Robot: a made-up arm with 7 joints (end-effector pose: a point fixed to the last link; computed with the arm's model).
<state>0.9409 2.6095 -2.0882 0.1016 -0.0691 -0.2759 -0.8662</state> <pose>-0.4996 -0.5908 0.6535 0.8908 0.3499 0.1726 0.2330</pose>
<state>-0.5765 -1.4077 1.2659 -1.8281 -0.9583 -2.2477 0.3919</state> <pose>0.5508 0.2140 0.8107 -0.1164 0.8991 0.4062 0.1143</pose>
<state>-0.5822 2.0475 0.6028 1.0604 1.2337 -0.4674 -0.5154</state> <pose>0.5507 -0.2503 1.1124 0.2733 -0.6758 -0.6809 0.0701</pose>
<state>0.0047 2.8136 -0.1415 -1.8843 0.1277 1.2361 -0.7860</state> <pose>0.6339 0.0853 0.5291 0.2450 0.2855 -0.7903 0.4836</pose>
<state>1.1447 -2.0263 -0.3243 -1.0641 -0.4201 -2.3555 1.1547</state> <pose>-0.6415 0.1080 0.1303 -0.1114 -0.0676 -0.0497 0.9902</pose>
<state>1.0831 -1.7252 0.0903 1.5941 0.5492 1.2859 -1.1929</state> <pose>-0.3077 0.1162 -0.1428 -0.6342 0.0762 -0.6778 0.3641</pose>
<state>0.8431 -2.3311 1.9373 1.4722 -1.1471 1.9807 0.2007</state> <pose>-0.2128 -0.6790 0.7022 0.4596 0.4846 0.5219 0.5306</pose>
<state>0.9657 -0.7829 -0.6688 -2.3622 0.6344 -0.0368 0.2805</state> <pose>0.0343 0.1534 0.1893 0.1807 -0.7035 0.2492 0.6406</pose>
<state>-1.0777 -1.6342 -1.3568 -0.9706 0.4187 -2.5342 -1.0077</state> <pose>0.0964 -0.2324 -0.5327 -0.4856 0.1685 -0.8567 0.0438</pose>
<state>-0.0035 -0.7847 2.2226 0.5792 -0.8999 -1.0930 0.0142</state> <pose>0.3390 -0.4205 0.8561 -0.5303 -0.0017 0.8397 0.1168</pose>
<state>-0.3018 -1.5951 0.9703 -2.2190 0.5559 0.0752 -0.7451</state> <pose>-0.1193 -0.2766 0.8893 0.0682 0.6266 0.4067 0.6613</pose>
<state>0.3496 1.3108 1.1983 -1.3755 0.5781 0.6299 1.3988</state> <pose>-0.3426 0.1385 0.2474 0.3137 -0.2343 0.2606 0.8825</pose>
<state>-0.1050 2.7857 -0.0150 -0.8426 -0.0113 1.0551 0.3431</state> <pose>0.0800 0.1191 0.8568 0.6155 0.1999 -0.3609 0.6715</pose>
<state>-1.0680 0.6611 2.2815 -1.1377 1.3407 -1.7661 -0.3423</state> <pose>0.4220 0.5503 0.7373 0.1066 0.7852 -0.4057 0.4554</pose>
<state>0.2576 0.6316 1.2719 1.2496 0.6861 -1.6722 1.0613</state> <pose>0.5688 -0.1438 0.6025 -0.3658 -0.8274 0.2611 0.3367</pose>
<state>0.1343 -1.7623 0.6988 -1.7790 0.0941 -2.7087 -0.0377</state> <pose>0.6037 0.2879 0.1450 0.0819 -0.3413 -0.8010 0.4850</pose>
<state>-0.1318 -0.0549 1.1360 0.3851 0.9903 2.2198 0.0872</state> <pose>0.4185 0.4109 0.3817 0.0690 -0.6894 -0.5363 0.4820</pose>
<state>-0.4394 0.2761 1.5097 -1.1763 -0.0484 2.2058 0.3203</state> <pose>0.2550 -0.0324 1.0764 0.4873 0.8096 -0.1917 0.2652</pose>
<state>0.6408 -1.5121 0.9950 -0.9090 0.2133 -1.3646 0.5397</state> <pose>0.4626 0.2410 0.0174 -0.0822 -0.4376 -0.6484 0.6175</pose>
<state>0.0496 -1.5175 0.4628 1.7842 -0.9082 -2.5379 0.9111</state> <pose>0.2451 -0.1638 0.8553 0.6908 0.4282 -0.5071 0.2869</pose>
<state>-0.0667 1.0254 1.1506 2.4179 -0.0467 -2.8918 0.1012</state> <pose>-0.0951 0.3428 0.1260 -0.1501 -0.2678 -0.4482 0.8396</pose>
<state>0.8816 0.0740 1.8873 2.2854 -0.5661 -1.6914 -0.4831</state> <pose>0.4507 -0.3113 0.2105 -0.4963 -0.7791 0.0196 0.3825</pose>
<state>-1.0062 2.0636 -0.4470 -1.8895 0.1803 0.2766 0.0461</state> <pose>-0.3173 0.0175 0.6780 0.7936 -0.2962 -0.0770 0.5259</pose>
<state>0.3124 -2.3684 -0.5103 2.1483 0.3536 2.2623 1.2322</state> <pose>0.2021 -0.4846 -0.1949 -0.3618 -0.6415 0.2024 0.6455</pose>
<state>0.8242 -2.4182 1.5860 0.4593 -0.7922 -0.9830 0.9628</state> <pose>0.4736 0.1570 0.8402 0.2804 -0.8750 -0.3797 0.1076</pose>
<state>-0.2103 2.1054 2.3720 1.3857 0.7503 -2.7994 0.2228</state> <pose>0.0337 -0.0103 -0.1271 -0.4593 -0.3912 -0.2194 0.7667</pose>
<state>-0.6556 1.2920 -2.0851 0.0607 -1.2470 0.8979 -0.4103</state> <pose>-0.2769 -0.1565 0.9196 0.8163 0.1248 -0.0130 0.5638</pose>
